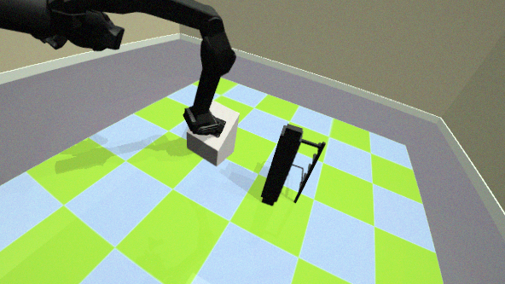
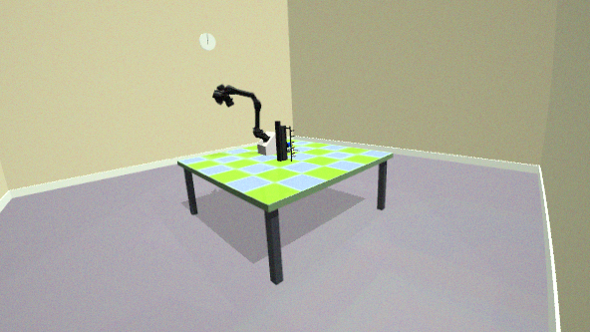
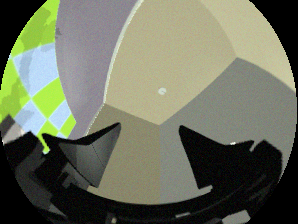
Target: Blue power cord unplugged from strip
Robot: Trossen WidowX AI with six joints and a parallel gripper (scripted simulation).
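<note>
The blue plug is 450 mm ahead of my gripper tip, 290 mm to the left of it and 420 mm below it. Also, from my gripper tip: thin black frame 540 mm ahead, 240 mm to the left, 400 mm below.
</note>
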